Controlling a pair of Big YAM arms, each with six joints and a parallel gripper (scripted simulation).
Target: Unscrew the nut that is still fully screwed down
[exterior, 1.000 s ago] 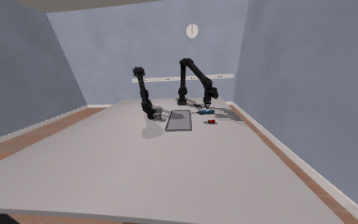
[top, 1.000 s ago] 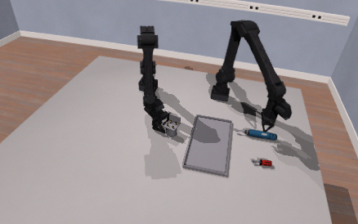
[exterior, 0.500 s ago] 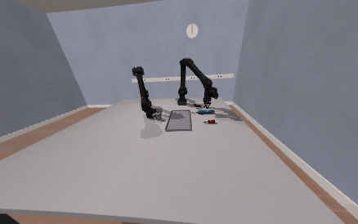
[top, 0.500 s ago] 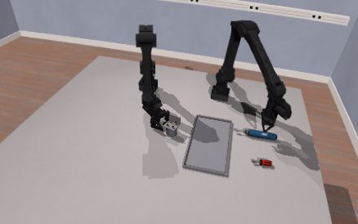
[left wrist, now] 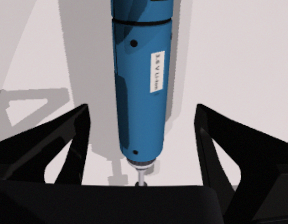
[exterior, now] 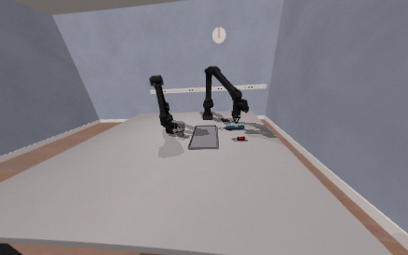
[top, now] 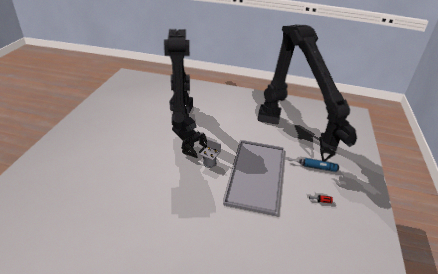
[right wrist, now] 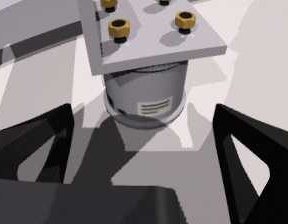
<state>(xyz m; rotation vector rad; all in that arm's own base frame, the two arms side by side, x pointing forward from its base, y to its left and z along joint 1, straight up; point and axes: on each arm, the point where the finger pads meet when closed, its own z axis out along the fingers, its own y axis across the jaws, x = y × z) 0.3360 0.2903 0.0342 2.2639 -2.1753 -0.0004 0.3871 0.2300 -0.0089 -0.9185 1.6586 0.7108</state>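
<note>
My right hand is 4 cm below the nut, 4 cm short of it and 2 cm to the right of it. The rest, counted from my right hand: flat grey tray 26 cm to the left, 6 cm ahead, 3 cm below; grey bracket 4 cm to the left, 4 cm above, 3 cm ahead; grey tip 43 cm to the left, 5 cm behind, 1 cm below.
</note>
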